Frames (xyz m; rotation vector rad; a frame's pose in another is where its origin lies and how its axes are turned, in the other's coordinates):
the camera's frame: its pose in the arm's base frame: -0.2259 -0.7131 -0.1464 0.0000 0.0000 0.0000
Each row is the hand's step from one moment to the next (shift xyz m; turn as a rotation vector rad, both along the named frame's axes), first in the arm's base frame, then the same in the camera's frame.
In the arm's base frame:
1: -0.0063 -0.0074 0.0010 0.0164 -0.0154 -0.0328
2: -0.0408 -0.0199 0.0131 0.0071 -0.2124 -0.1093
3: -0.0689 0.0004 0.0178 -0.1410 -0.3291 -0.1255
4: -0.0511 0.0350 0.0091 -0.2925 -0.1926 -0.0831
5: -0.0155 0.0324 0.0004 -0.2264 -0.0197 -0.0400
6: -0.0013 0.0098 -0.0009 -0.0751 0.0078 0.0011
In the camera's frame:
1: -0.0063 -0.0074 0.0010 0.0164 -0.0154 -0.0328
2: -0.0408 -0.0199 0.0131 0.0071 -0.2124 -0.1093
3: -0.0689 0.0004 0.0178 -0.1410 -0.3291 -0.1255
4: -0.0511 0.0350 0.0091 -0.2925 -0.1926 -0.0831
5: -0.0155 0.0324 0.0004 -0.2264 -0.0197 -0.0400
6: -0.0013 0.0098 -0.0009 -0.0751 0.0078 0.0011

